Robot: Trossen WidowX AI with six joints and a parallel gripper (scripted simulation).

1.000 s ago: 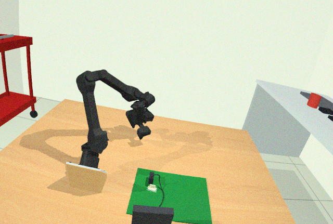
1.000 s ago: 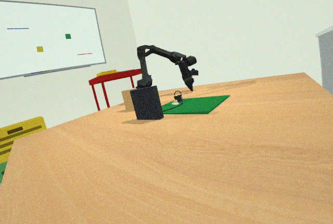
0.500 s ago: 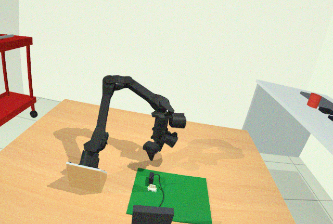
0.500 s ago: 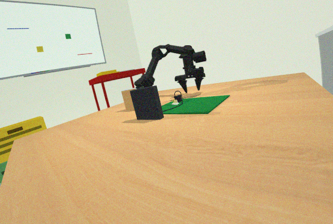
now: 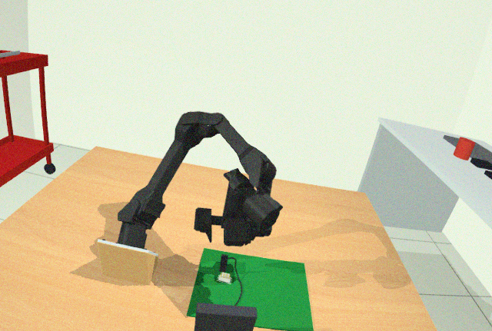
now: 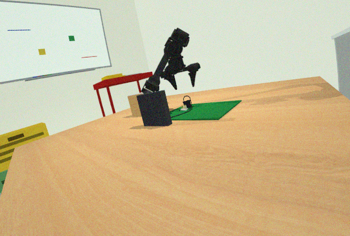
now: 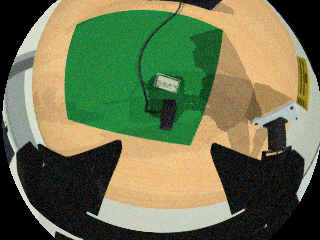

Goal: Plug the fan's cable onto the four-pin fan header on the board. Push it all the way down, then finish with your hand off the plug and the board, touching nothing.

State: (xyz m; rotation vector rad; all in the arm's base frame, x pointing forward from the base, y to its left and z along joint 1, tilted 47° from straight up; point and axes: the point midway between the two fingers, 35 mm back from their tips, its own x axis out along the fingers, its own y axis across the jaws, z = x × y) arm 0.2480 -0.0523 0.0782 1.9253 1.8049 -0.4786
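Right now the dark plug is 80 mm below my gripper tip. Also, from my gripper tip: fan: 220 mm to the right, 40 mm below, 10 mm behind; then green board: 110 mm below, 80 mm ahead, 70 mm to the right; then white four-pin header: 100 mm below, 50 mm to the right.
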